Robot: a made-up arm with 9 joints. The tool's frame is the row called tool. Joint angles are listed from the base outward. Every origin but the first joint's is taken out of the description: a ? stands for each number. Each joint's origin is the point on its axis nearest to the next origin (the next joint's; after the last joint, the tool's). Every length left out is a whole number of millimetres.
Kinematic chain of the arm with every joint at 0, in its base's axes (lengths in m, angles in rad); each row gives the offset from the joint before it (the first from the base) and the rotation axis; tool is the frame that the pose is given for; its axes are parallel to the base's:
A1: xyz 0 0 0.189 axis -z
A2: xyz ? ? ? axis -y
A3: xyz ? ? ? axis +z
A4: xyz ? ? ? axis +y
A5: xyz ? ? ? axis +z
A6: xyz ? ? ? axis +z
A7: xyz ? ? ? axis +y
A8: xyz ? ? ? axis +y
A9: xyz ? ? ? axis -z
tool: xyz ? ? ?
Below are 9 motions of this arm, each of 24 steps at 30 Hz.
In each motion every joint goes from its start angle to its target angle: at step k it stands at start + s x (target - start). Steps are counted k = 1, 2, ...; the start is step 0. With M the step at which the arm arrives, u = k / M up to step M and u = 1 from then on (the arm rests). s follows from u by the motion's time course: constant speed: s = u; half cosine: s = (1 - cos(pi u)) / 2; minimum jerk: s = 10 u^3 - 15 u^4 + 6 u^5.
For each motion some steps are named. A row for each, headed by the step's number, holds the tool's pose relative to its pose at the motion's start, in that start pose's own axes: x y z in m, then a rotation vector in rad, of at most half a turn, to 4 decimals.
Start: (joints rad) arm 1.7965 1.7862 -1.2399 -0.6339 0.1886 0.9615 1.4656 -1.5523 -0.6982
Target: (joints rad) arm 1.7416 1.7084 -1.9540 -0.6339 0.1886 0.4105 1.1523 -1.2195 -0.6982
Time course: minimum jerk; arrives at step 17
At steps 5, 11, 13, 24:
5: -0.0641 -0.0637 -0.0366 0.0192 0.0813 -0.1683
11: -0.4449 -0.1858 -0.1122 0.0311 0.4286 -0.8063
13: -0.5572 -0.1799 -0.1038 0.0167 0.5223 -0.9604
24: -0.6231 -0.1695 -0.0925 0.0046 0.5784 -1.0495

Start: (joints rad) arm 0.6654 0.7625 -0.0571 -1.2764 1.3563 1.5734 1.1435 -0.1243 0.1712
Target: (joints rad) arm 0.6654 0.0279 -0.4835 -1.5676 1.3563 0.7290 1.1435 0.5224 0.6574
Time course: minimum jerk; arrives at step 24
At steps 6, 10, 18, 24:
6: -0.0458 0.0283 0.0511 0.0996 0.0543 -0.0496
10: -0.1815 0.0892 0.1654 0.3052 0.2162 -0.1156
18: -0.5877 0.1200 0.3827 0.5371 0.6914 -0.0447
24: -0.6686 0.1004 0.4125 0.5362 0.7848 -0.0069

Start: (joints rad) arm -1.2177 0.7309 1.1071 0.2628 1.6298 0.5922 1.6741 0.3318 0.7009
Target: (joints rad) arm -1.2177 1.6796 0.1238 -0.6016 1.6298 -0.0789 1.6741 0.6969 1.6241
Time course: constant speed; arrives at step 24
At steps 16, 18, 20, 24:
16: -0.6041 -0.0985 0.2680 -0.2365 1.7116 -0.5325
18: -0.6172 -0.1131 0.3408 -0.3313 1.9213 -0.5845
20: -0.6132 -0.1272 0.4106 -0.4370 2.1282 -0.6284
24: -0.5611 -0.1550 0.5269 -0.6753 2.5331 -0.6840

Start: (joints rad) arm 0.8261 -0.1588 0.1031 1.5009 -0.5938 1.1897 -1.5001 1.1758 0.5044
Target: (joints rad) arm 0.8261 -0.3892 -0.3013 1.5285 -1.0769 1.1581 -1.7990 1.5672 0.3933
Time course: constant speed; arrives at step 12
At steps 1, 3, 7, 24:
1: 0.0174 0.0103 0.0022 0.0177 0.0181 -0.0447
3: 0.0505 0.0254 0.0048 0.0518 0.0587 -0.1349
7: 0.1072 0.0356 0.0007 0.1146 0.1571 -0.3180
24: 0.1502 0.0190 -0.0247 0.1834 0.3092 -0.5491

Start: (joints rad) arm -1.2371 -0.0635 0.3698 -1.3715 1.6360 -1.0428 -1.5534 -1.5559 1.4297
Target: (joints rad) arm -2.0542 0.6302 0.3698 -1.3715 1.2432 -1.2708 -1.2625 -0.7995 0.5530
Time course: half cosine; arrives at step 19
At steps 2, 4, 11, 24:
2: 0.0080 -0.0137 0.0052 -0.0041 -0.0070 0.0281
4: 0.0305 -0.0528 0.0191 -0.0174 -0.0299 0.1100
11: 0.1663 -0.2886 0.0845 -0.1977 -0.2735 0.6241
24: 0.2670 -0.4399 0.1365 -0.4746 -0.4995 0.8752

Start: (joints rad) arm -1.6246 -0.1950 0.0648 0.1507 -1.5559 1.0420 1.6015 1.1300 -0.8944
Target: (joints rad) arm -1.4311 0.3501 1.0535 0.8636 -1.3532 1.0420 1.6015 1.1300 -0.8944
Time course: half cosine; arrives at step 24
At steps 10, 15, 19, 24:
10: 0.0188 -0.1991 -0.0520 -0.0057 0.0079 -0.3715
15: 0.0062 -0.3661 -0.0349 0.0440 -0.1048 -0.6771
19: -0.0131 -0.4597 -0.0017 0.1123 -0.2276 -0.8479
24: -0.0254 -0.5017 0.0194 0.1588 -0.3021 -0.9231

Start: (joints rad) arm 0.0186 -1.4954 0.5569 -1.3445 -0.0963 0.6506 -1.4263 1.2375 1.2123
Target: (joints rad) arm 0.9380 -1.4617 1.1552 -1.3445 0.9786 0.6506 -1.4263 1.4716 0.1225
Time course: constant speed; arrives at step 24
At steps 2, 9, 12, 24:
2: -0.0385 0.0663 -0.0037 0.0564 0.0069 0.1250
9: -0.1457 0.3126 0.0061 0.2389 -0.0862 0.5876
12: -0.1804 0.4165 0.0183 0.2912 -0.1795 0.7932
24: -0.2439 0.7677 0.0397 0.1514 -0.7701 1.5907

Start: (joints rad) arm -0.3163 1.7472 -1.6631 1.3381 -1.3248 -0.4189 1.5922 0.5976 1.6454
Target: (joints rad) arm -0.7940 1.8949 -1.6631 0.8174 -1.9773 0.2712 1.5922 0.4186 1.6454
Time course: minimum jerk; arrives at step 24
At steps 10, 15, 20, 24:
10: -0.1282 0.0643 -0.0182 0.0199 -0.0328 -0.0145
15: -0.2698 0.1257 -0.0224 0.0285 -0.0591 -0.0204
20: -0.3594 0.1593 -0.0146 0.0284 -0.0689 -0.0180
24: -0.3725 0.1640 -0.0127 0.0281 -0.0698 -0.0172

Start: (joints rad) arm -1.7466 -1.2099 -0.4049 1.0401 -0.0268 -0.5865 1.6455 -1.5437 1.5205
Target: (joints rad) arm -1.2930 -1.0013 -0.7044 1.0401 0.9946 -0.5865 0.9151 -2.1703 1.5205
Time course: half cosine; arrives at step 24
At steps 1, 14, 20, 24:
1: -0.0017 0.0028 -0.0015 0.0044 0.0016 0.0053
14: -0.4957 0.2663 -0.0408 0.7033 0.5896 0.5759
20: -0.7436 0.2385 0.1101 1.0294 1.0839 0.6169
24: -0.7814 0.2224 0.1553 1.0946 1.2048 0.5975

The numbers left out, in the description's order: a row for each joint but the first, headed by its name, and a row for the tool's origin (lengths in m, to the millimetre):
A2: -0.052 -0.38 0
A3: 0.114 0 -0.182
A4: 0.107 -0.088 0
A5: -0.03 0 -0.273
A6: -0.333 -0.086 0
A7: 0.384 0.264 0
A8: -0.107 0 -0.075
A9: 0.075 0 -0.453
tool: 0.179 -0.102 0

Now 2 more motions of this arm.
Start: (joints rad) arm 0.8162 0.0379 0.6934 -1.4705 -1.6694 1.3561 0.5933 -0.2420 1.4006
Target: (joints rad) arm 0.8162 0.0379 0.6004 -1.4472 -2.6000 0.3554 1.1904 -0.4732 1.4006
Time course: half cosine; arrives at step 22
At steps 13, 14, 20, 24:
13: 0.0941 0.1216 0.1371 -0.0721 0.5372 -1.1338
14: 0.1063 0.1357 0.1537 -0.0649 0.6083 -1.2440
20: 0.1704 0.1909 0.2258 0.0060 0.9252 -1.6703
24: 0.1763 0.1946 0.2314 0.0142 0.9505 -1.7004

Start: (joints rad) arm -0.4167 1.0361 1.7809 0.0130 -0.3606 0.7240 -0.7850 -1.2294 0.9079
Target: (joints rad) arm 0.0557 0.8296 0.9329 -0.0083 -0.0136 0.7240 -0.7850 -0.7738 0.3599
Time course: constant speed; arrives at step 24
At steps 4, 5, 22, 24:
4: 0.0144 -0.0208 -0.0133 -0.1760 -0.0330 0.0811
5: 0.0177 -0.0265 -0.0156 -0.2209 -0.0383 0.1004
22: 0.0469 -0.1339 0.0157 -1.0111 0.0480 0.3364
24: 0.0458 -0.1455 0.0281 -1.1036 0.0792 0.3490

